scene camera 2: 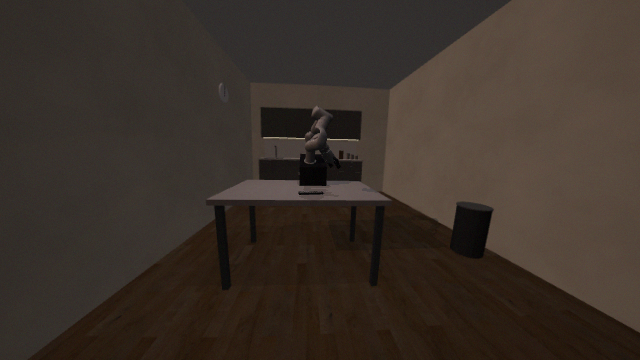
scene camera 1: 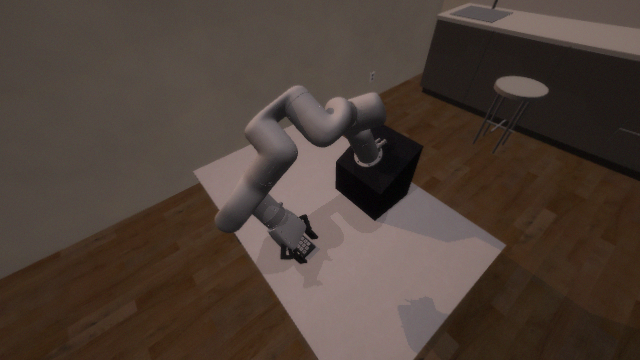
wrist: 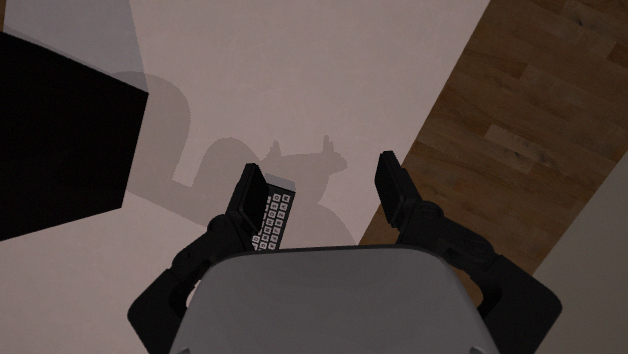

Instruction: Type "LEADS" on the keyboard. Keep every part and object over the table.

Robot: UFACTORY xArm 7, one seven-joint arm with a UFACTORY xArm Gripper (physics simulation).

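Where they show: gripper, fingertip midpoint: (scene camera 2: pixel 335 167) (scene camera 1: pixel 310 250) (wrist: pixel 318 171); arm's base, origin of the base link: (scene camera 2: pixel 310 161) (scene camera 1: pixel 368 155).
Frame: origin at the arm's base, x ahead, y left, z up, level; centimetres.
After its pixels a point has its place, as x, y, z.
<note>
The keyboard (scene camera 1: pixel 305 246) @(39.8, 16.1, -22.4) (scene camera 2: pixel 311 193) @(45.3, 10.9, -22.8) (wrist: pixel 280 212) @(42.0, 15.0, -22.1) is a thin black slab with rows of small white letter keys, lying flat on the pale table (scene camera 1: pixel 360 290) @(28.5, 41.5, -23.9) (scene camera 2: pixel 270 189) @(35.5, -28.1, -23.9) (wrist: pixel 300 75) @(29.3, 39.1, -23.9). My gripper (scene camera 1: pixel 307 247) @(42.3, 29.0, -1.6) (scene camera 2: pixel 335 164) @(42.3, 29.0, -1.6) (wrist: pixel 318 171) @(42.3, 29.0, -1.6) is open with nothing between its fingers. It is tilted and hangs above the table, apart from the keyboard. In the wrist view the left finger and the gripper body hide part of the keyboard, and the visible letters are small and hard to read. In scene camera 1 the arm and gripper cover much of the keyboard.
The black base block (scene camera 1: pixel 372 202) @(6.5, 15.3, -13.0) (scene camera 2: pixel 313 176) @(8.8, 5.4, -14.4) (wrist: pixel 65 145) @(8.5, 6.7, -13.7) of the arm stands on the table. In the wrist view the table edge and wooden floor (wrist: pixel 540 110) are at the right. A stool (scene camera 1: pixel 521 87) and a dark bin (scene camera 2: pixel 471 230) stand on the floor away from the table.
</note>
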